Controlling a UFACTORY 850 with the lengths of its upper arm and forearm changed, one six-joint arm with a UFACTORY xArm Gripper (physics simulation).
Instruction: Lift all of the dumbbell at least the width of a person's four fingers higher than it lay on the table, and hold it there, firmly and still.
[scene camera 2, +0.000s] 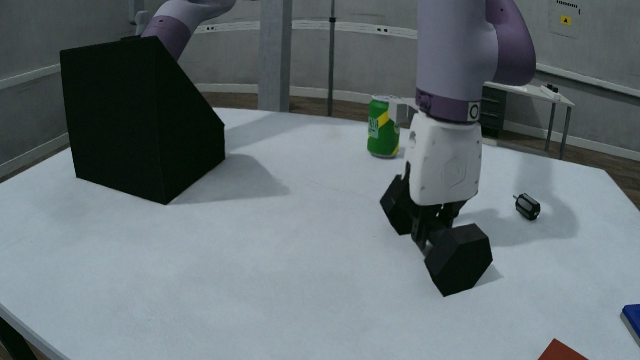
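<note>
The black dumbbell (459, 261) has hexagonal heads and lies on the white table, with its near head resting at the right of centre and its far head behind and to the left. My gripper (433, 237) points straight down over the middle of the dumbbell. Its black fingers are drawn in on the handle between the two heads, and it is shut on the dumbbell. The far finger is partly hidden by the handle and the near head, and the white gripper body covers part of the far head.
A green and yellow can (383, 131) stands behind the gripper. A small black motor (527, 206) lies to the right. A large black block (117, 120) with a sloping side stands at the left. A blue object (633, 320) and a red-brown object (562, 352) show at the near right edge.
</note>
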